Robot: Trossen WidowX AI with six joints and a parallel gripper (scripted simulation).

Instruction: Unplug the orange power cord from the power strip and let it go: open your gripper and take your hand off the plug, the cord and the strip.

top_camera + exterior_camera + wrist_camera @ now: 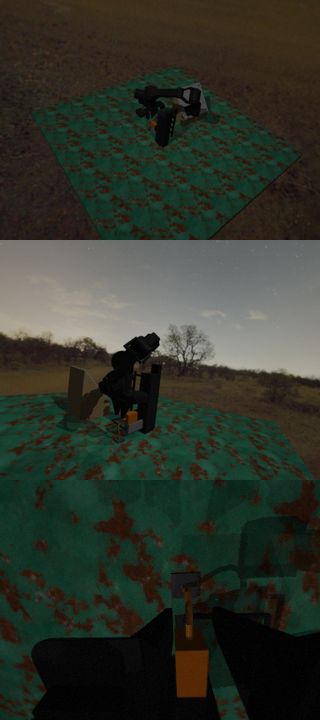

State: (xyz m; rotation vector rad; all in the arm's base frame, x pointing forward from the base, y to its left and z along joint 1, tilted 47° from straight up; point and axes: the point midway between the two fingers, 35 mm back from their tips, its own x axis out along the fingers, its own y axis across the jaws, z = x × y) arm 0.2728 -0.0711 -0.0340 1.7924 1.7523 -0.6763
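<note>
Now: gripper tip 70 mm to the right of the orange plug.
</note>
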